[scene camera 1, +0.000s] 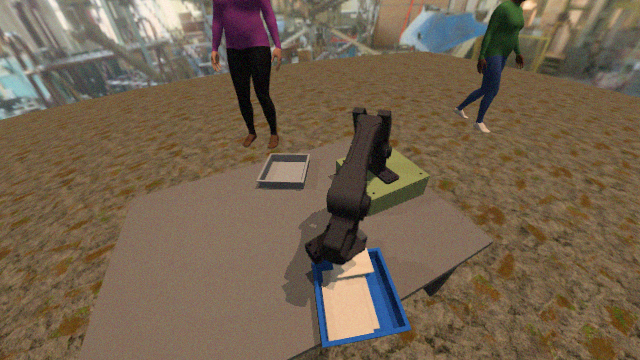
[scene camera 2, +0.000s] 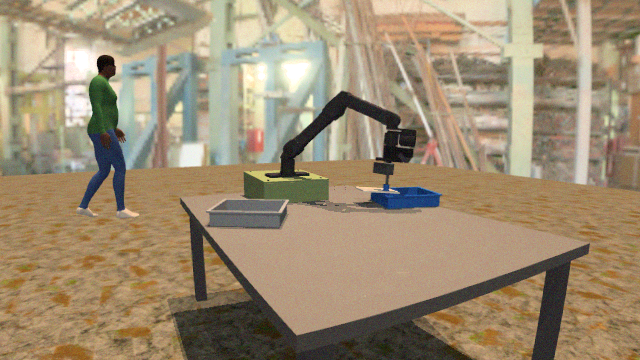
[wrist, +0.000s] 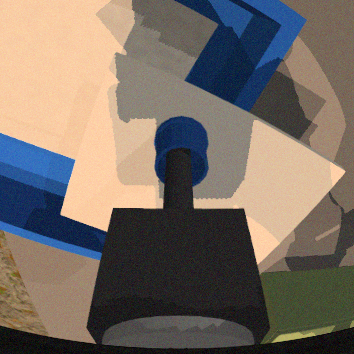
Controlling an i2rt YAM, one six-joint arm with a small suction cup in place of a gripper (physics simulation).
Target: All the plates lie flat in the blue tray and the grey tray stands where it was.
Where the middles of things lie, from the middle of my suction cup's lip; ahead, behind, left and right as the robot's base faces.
Now: suction cup 1 cm short of the blue tray [scene camera 1: 390, 313], 9 cm to the right of it and 4 cm above it. Round my suction cup: grey tray [scene camera 2: 229, 212] (4 cm behind, 58 cm to the right, 4 cm below).
